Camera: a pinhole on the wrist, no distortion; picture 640 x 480 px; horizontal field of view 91.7 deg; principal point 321.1 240.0 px. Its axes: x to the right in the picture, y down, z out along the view. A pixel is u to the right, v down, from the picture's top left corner.
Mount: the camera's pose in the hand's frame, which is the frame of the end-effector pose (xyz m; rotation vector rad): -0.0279 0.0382 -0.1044 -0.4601 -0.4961 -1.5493
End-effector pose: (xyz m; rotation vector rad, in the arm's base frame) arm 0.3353 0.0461 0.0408 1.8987 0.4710 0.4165
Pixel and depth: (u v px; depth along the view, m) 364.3 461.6 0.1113
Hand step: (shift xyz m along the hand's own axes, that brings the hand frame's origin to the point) 0.0495 0.0872 -0.0018
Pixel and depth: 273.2 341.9 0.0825
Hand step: -0.0014 0.0951 -0.0431
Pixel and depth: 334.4 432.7 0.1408
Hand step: 0.0574 0.1117 0.0173
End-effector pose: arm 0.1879 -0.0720 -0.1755 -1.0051 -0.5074 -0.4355
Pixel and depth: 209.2 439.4 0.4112
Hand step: 0.2363 0.3885 0.1567
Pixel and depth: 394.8 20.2 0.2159
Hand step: -0.1850 0.1230 0.0973
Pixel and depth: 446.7 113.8 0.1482
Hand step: -0.0921 0.0751 0.0496
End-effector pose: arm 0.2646 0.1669 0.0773 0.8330 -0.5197 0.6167
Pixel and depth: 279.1 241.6 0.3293
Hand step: -0.0286 0.2628 0.1405
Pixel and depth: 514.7 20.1 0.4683
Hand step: -0.3755 0.0739 0.4362
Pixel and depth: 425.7 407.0 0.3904
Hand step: 0.1723 0.1485 0.2975
